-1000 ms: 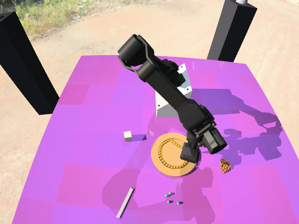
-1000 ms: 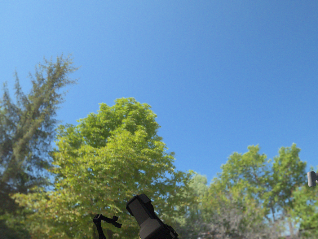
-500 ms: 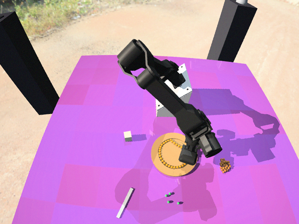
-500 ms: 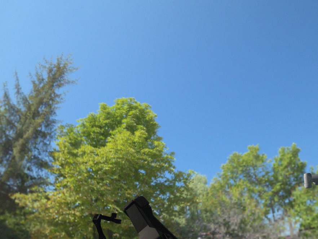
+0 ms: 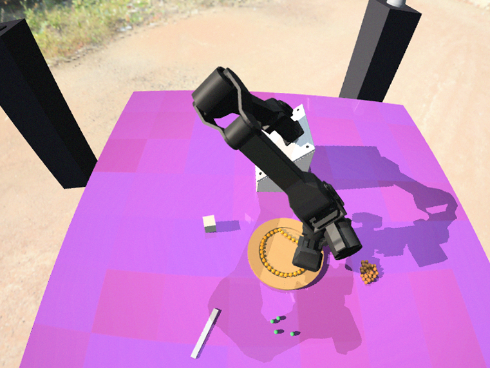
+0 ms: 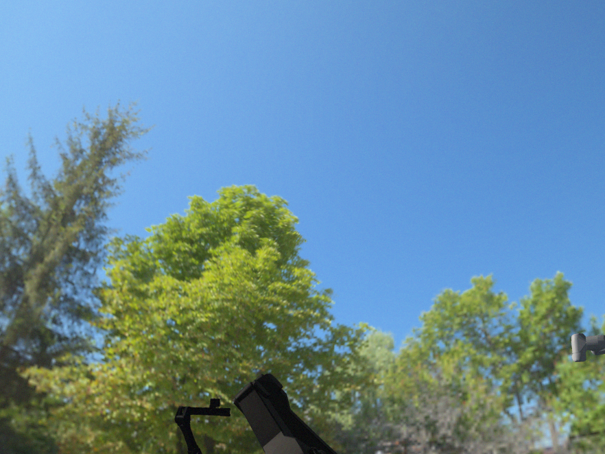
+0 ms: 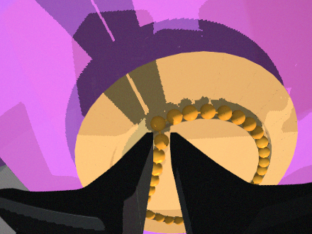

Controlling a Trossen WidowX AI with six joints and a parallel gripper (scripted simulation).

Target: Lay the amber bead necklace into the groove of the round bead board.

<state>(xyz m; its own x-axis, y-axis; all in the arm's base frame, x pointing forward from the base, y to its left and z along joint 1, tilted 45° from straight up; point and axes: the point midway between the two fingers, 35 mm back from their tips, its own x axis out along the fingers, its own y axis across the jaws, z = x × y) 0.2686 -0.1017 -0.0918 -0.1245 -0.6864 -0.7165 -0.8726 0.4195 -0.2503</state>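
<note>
Right now the round tan bead board is 50 mm to the right of my gripper tip and 10 mm below it. From my gripper tip the other things lie so: small cream cube: 240 mm to the right, 100 mm behind; then white bar: 280 mm to the right, 180 mm ahead, 10 mm below.
</note>
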